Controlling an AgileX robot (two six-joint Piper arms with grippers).
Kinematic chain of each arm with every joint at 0, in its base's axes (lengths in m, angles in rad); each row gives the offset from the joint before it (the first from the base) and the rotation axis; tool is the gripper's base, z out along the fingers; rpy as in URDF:
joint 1: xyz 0 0 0.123 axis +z
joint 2: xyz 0 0 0 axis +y
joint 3: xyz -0.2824 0 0.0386 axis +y
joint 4: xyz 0.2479 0 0.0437 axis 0.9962 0 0.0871
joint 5: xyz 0 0 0 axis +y
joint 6: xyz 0.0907 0 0.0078 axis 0.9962 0 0.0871
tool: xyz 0 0 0 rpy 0 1.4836 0
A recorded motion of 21 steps. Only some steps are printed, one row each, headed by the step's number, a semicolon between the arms.
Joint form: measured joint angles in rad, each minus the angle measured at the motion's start. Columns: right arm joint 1, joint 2, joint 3, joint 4, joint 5, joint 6; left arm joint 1, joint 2, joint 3, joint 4, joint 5, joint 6.
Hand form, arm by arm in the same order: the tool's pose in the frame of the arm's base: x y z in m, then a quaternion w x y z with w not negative. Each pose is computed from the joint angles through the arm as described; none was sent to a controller.
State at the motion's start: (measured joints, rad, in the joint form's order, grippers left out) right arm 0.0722 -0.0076 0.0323 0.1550 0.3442 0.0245; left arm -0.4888 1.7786 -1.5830 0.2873 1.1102 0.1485
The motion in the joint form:
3: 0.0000 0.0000 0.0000 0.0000 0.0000 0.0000; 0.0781 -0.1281 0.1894 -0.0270 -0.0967 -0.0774
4: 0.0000 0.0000 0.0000 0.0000 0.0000 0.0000; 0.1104 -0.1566 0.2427 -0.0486 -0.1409 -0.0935
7: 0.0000 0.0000 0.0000 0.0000 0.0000 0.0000; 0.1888 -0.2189 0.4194 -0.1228 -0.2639 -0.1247
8: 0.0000 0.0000 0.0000 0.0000 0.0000 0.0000; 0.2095 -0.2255 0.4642 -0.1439 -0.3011 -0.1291
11: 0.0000 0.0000 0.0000 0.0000 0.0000 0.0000; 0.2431 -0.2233 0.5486 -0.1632 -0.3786 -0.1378
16: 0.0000 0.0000 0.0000 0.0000 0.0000 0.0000; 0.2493 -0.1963 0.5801 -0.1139 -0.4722 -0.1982
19: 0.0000 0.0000 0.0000 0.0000 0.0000 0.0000; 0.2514 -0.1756 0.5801 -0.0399 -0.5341 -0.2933
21: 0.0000 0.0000 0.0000 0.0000 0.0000 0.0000; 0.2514 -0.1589 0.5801 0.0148 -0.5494 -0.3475
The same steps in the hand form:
3: 0.0531 0.0086 0.1720 0.59521 0.02354 0.79776 0.09355; 0.3257 -0.1201 0.2989 0.20871 0.27694 0.93388 0.08729
4: 0.0531 0.0086 0.1720 0.59521 0.02354 0.79776 0.09355; 0.3221 -0.1090 0.2946 0.21571 0.25414 0.93974 0.07602
7: 0.0531 0.0086 0.1720 0.59521 0.02354 0.79776 0.09355; 0.3070 -0.0833 0.2680 0.21348 0.19725 0.95589 0.04245
8: 0.0531 0.0086 0.1720 0.59521 0.02354 0.79776 0.09355; 0.3041 -0.0774 0.2586 0.21145 0.18253 0.95960 0.03379
11: 0.0531 0.0086 0.1720 0.59521 0.02354 0.79776 0.09355; 0.2996 -0.0674 0.2372 0.20543 0.16154 0.96490 0.02597
16: 0.0531 0.0086 0.1720 0.59521 0.02354 0.79776 0.09355; 0.3056 -0.0650 0.2241 0.22487 0.14847 0.96243 0.03347
19: 0.0531 0.0086 0.1720 0.59521 0.02354 0.79776 0.09355; 0.3136 -0.0634 0.2207 0.24953 0.12896 0.95876 0.04335
21: 0.0531 0.0086 0.1720 0.59521 0.02354 0.79776 0.09355; 0.3173 -0.0619 0.2165 0.25300 0.12315 0.95804 0.05458

